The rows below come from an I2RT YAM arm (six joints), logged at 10 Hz.
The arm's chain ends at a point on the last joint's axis. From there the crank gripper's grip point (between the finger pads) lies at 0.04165 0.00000 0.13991 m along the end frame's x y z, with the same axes.
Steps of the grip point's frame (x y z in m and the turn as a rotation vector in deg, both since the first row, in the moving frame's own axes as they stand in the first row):
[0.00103, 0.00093, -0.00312, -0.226, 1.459, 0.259]
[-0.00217, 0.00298, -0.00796, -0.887, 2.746, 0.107]
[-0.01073, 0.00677, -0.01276, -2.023, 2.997, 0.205]
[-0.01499, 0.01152, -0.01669, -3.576, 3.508, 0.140]
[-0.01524, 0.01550, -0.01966, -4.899, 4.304, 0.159]
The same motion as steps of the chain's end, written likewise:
[-0.00252, 0.00018, -0.00201, -0.226, 1.459, 0.259]
[-0.00882, 0.00075, -0.00579, -0.887, 2.746, 0.107]
[-0.01798, 0.00171, -0.01030, -2.023, 2.997, 0.205]
[-0.02346, 0.00277, -0.01361, -3.576, 3.508, 0.140]
[-0.02559, 0.00357, -0.01563, -4.899, 4.304, 0.159]

